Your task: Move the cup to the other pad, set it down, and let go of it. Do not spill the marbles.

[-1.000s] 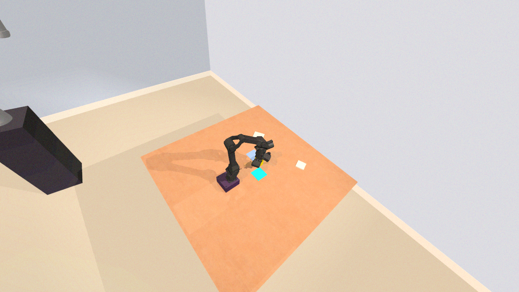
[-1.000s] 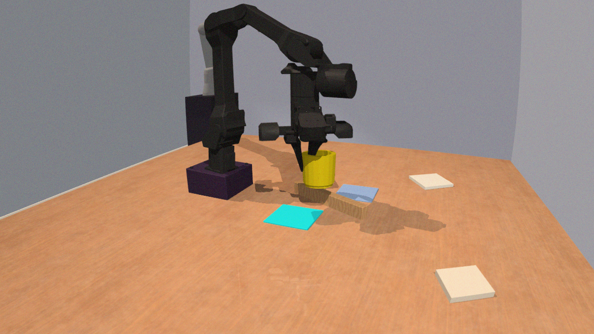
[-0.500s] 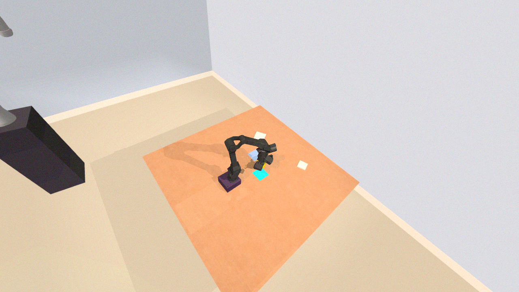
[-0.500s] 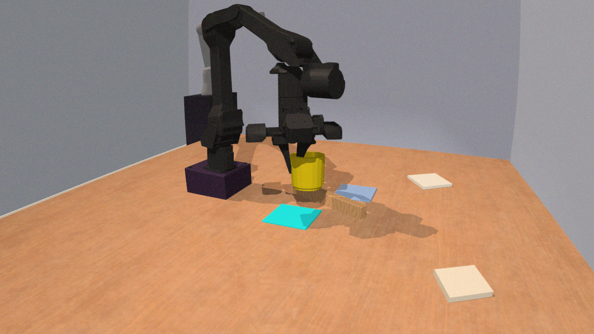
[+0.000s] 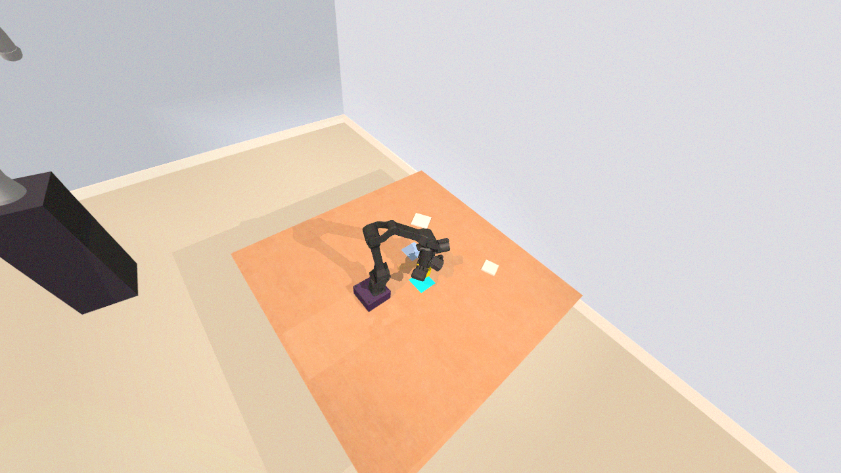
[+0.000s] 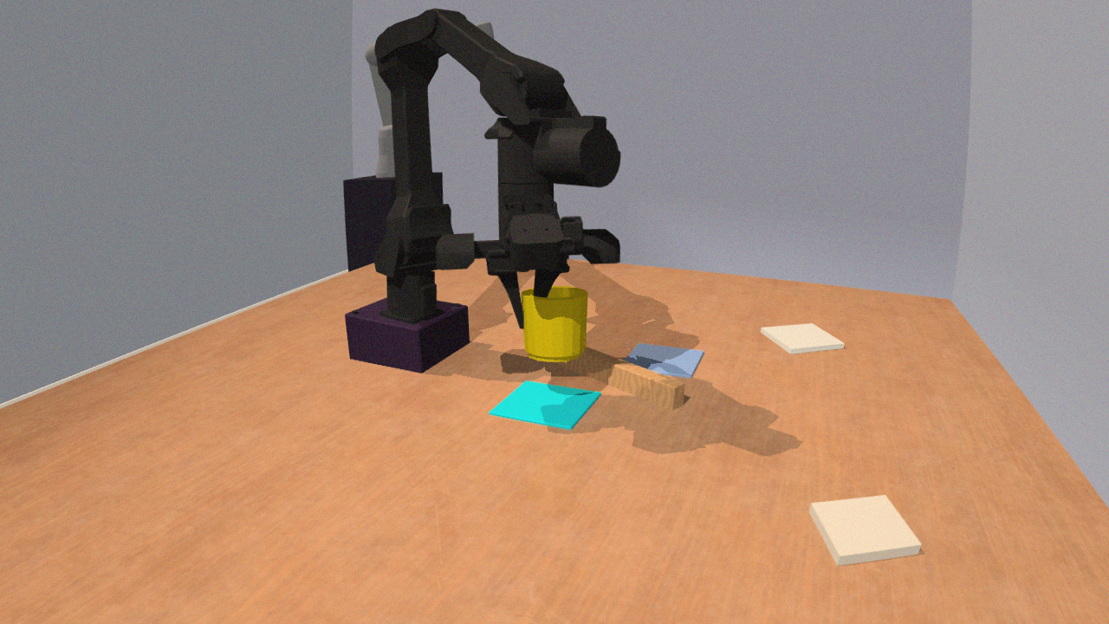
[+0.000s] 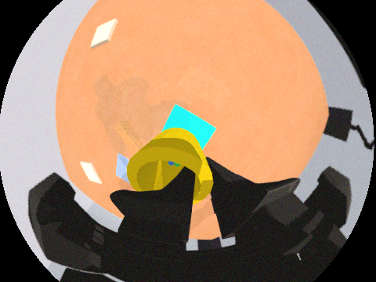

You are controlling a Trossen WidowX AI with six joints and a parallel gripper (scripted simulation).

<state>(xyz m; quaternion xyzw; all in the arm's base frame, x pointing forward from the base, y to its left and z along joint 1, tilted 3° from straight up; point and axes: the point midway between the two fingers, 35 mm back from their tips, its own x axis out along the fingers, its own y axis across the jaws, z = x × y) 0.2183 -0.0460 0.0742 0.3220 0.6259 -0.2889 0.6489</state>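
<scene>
Right now the cyan pad is 2 cm ahead of my gripper tip, 1 cm to the left of it and 10 cm below it. The rest, counted from my gripper tip: yellow cup: 2 cm ahead, 2 cm to the left; then pale blue pad: 8 cm ahead, 20 cm to the left, 10 cm below; then wooden bar: 5 cm ahead, 11 cm to the left, 9 cm below.
</scene>
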